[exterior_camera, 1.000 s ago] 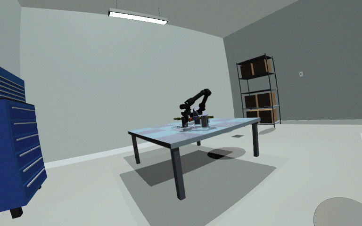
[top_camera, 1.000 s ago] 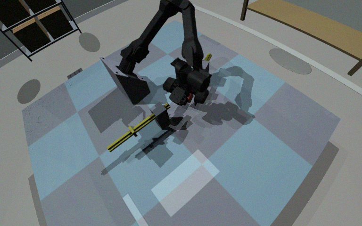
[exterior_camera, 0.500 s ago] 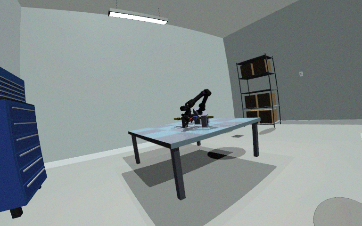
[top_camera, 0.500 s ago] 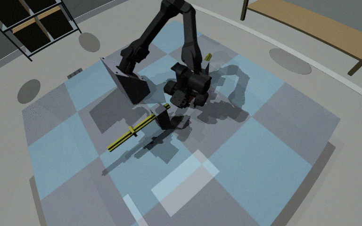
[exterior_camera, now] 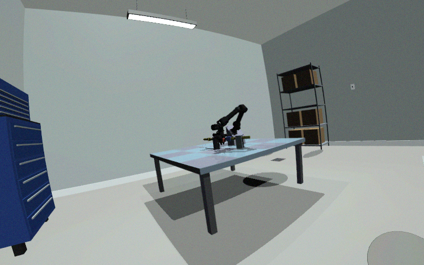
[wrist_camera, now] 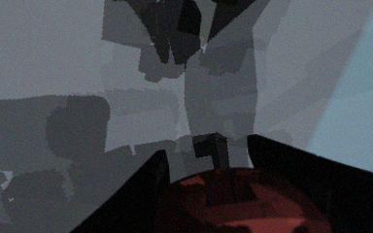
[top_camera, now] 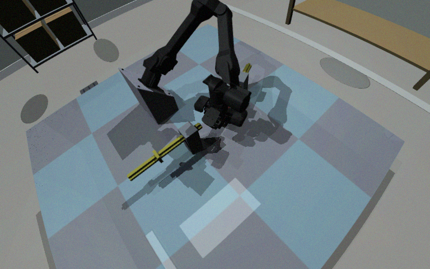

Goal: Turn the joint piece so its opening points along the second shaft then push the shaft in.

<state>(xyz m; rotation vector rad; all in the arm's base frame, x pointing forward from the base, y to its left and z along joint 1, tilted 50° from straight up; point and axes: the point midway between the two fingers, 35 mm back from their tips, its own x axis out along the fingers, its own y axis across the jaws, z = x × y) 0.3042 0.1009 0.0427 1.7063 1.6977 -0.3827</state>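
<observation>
Right now my gripper tip is 1 cm to the right of the dark red joint piece and 4 cm below it.
</observation>
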